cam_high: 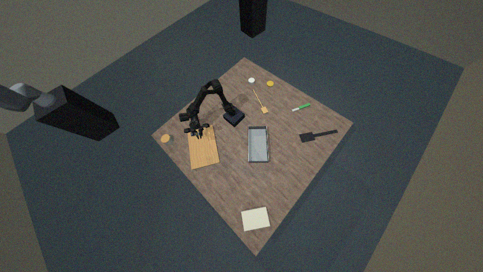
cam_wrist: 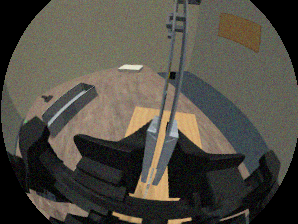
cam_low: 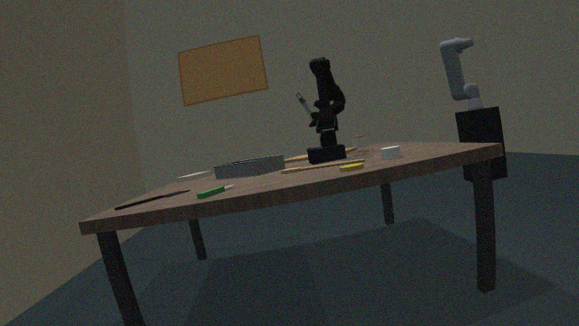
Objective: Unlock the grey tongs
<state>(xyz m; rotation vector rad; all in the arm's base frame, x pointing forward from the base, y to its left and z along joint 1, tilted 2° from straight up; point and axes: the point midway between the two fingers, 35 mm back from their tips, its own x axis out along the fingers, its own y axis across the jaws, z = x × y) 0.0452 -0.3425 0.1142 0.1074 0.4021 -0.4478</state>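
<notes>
Right now the wooden board is 1 cm behind my gripper tip, 3 cm to the right of it and 16 cm below it. Round my gripper tip: roasting tin 29 cm ahead, 34 cm to the left, 14 cm below; then white pad 68 cm ahead, 4 cm to the right, 15 cm below; then jar 26 cm behind, 23 cm to the right, 13 cm below.
</notes>
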